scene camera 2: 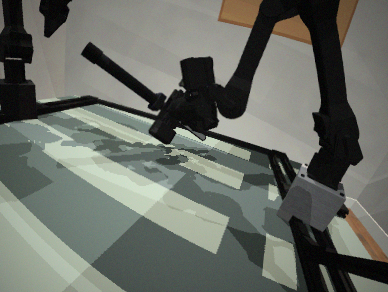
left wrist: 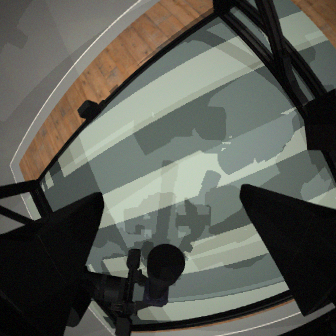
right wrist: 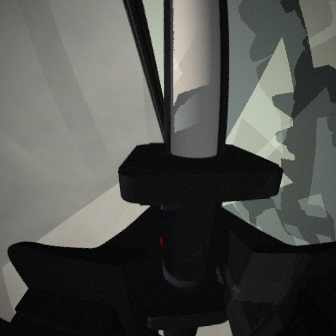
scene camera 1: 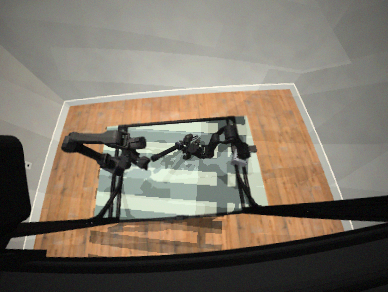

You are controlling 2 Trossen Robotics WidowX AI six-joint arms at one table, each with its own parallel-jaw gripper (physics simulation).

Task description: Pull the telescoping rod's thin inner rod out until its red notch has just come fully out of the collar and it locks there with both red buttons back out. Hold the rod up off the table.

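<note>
The telescoping rod is held above the table, its dark outer tube (scene camera 1: 165,152) (scene camera 2: 122,74) slanting up toward the left in scene camera 2. The tube's end cap (left wrist: 166,265) faces the left wrist camera. In the right wrist view the light grey inner rod (right wrist: 195,90) stands out of the dark collar block (right wrist: 200,175); no red notch shows on its visible part. A small red spot (right wrist: 161,241) shows beside the tube; the other side is hidden. My right gripper (right wrist: 183,204) is shut on the outer tube near the collar. My left gripper (left wrist: 173,195) is open, apart from the rod.
The striped glass-like table top (scene camera 1: 170,200) (scene camera 2: 185,260) lies below both arms, with shadows across it. A black frame (scene camera 1: 175,121) runs along its edges. A grey block (scene camera 2: 312,200) is at the right arm's base. Wood floor (scene camera 1: 295,175) surrounds the table.
</note>
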